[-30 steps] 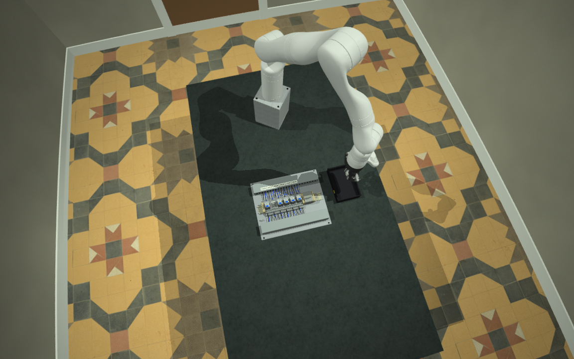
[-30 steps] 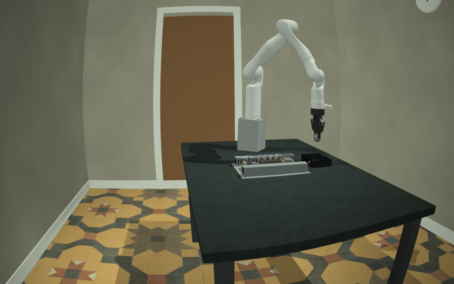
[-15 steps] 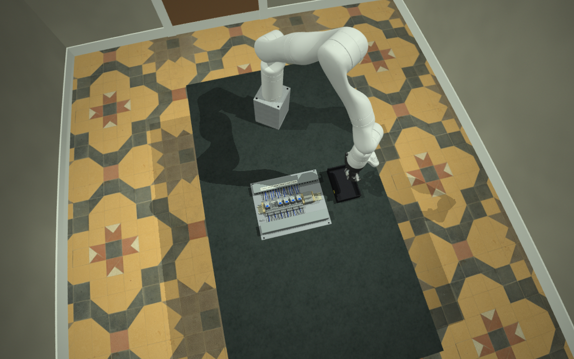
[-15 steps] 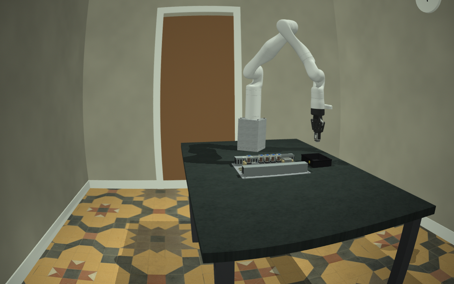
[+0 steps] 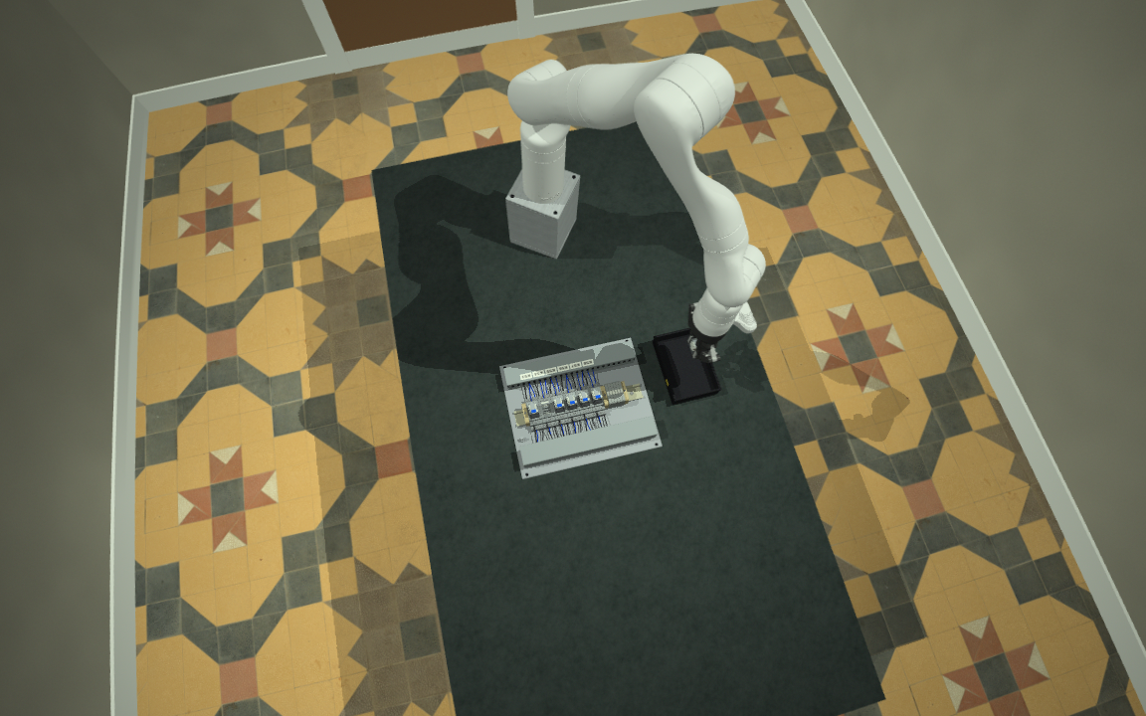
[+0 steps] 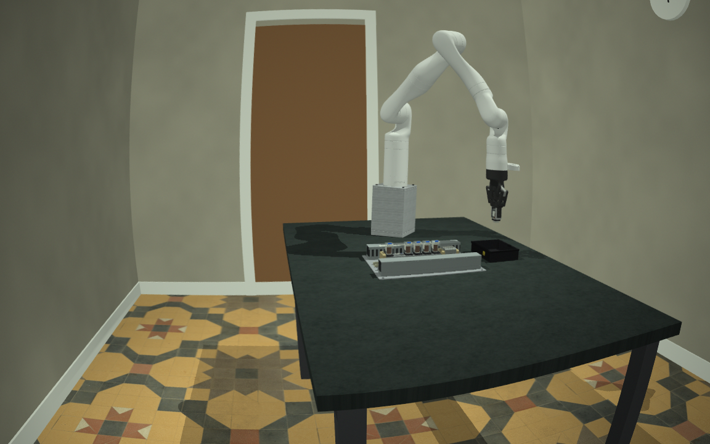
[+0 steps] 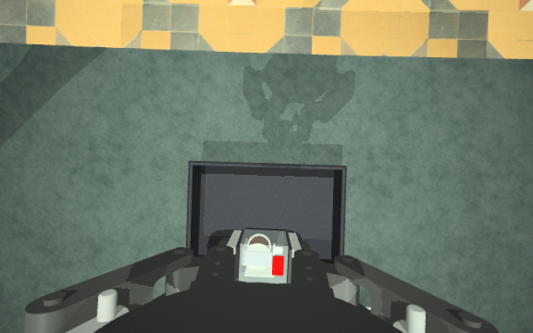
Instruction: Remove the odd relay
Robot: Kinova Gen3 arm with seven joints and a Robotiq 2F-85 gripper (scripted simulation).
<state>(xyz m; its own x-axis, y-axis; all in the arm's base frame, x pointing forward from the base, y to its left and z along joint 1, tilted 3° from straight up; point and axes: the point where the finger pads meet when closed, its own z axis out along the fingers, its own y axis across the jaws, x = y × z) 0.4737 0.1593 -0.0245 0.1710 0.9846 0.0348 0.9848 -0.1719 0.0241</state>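
The clear relay lies 10 mm below my hand. Round my hand: panel (270 mm to the right, 140 mm below, 10 mm behind); black parts tray (120 mm below).
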